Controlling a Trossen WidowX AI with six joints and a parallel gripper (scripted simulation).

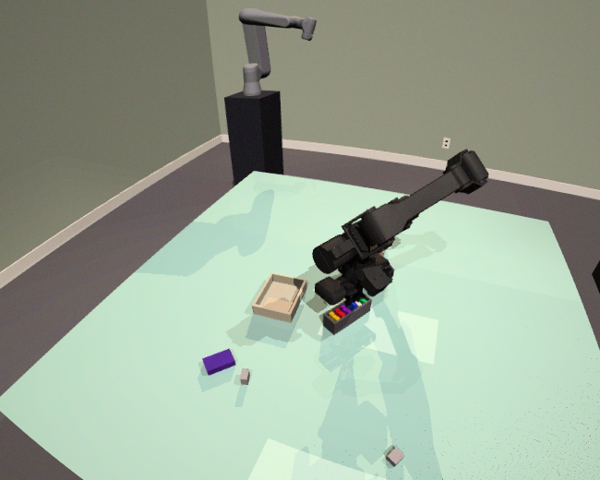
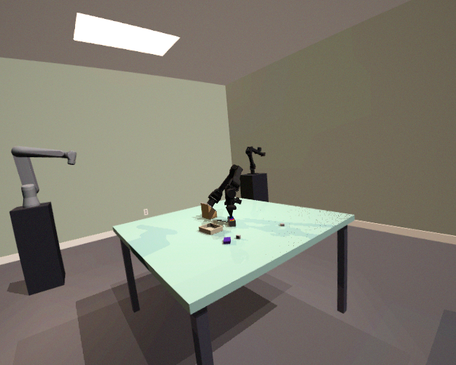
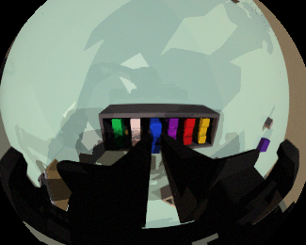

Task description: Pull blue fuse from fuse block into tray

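Right now my gripper tip is 18 cm to the left of the tan tray, 4 cm above it and 2 cm short of it. Round my gripper tip: blue fuse (1 cm below).
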